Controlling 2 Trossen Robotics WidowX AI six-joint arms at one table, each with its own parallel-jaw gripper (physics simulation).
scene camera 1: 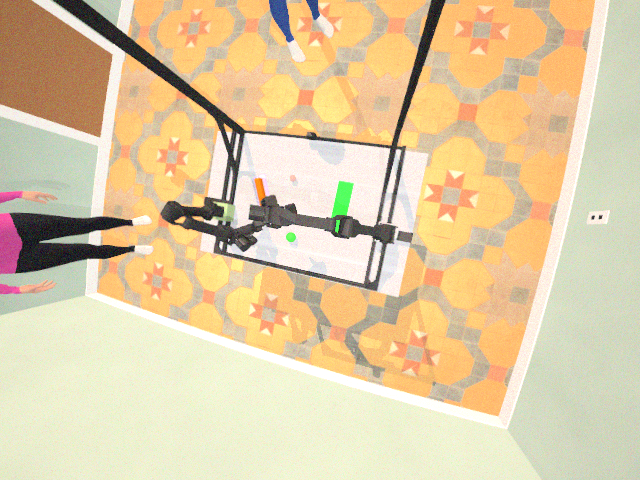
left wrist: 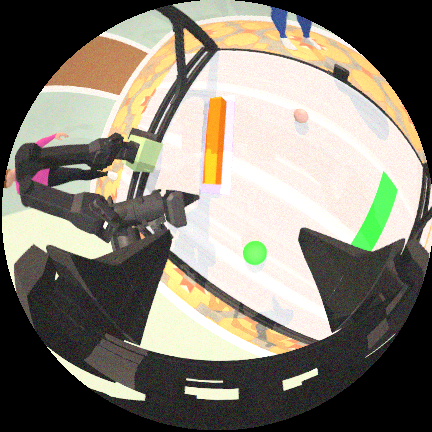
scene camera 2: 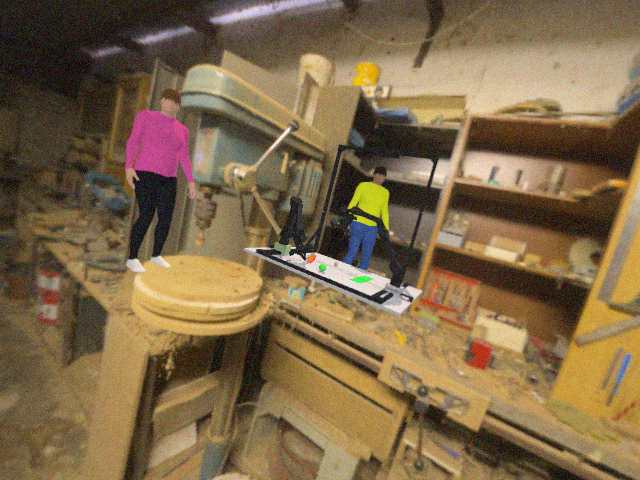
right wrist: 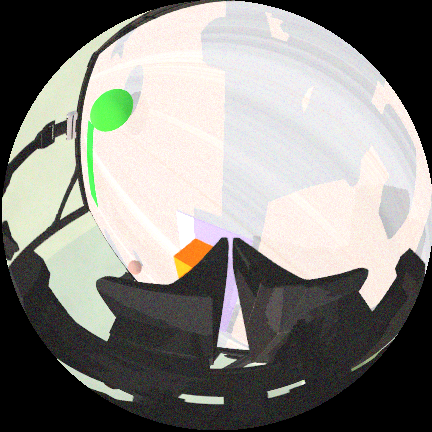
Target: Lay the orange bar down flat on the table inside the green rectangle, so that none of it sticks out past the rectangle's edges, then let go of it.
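Places are measured from the left arm's base along level axes (x left, y ahead, z down), in millimetres.
Pixels of known places: left gripper, fingertip midpoint: [left wrist: 237,235] [scene camera 2: 334,237]; right gripper, fingertip midpoint: [left wrist: 198,196] [scene camera 2: 305,260] [right wrist: 229,243]; left arm's base at its link origin: [scene camera 1: 387,233] [scene camera 2: 395,285] [right wrist: 66,125]; right arm's base at its link origin: [scene camera 1: 219,211] [left wrist: 131,151] [scene camera 2: 283,243].
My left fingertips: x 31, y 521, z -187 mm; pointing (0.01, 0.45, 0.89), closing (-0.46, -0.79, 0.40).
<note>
Ahead of a thing's pixels: the offset from my left fingertips to its middle. "spot": to the spot under its first point.
The orange bar {dx -71, dy +191, dz +234 mm} [scene camera 1: 260,191] [scene camera 2: 311,258] [left wrist: 216,140] [right wrist: 196,252] lies on a pale lilac rectangle, well away from the green rectangle {spot: dx -173, dy -260, dz +249 mm} [scene camera 1: 343,196] [scene camera 2: 361,279] [left wrist: 375,215] [right wrist: 91,165]. The left arm covers part of the green rectangle in scene camera 1. My right gripper [left wrist: 198,196] [right wrist: 229,243] is shut, with a thin gap and no bar between its fingers. Its tips are near the bar's near end, off to one side; one finger hides much of the bar in the right wrist view. My left gripper [left wrist: 237,235] is open and empty, high above the table.
A green ball {dx +106, dy -28, dz +223 mm} [scene camera 1: 291,237] [scene camera 2: 322,267] [left wrist: 255,252] [right wrist: 111,110] and a small pink ball {dx -214, dy +35, dz +233 mm} [scene camera 1: 292,178] [left wrist: 300,115] [right wrist: 135,267] are at the table's middle. A pale green block [scene camera 1: 225,211] [left wrist: 146,152] is at the right arm's base. Black frame posts stand at both table ends.
</note>
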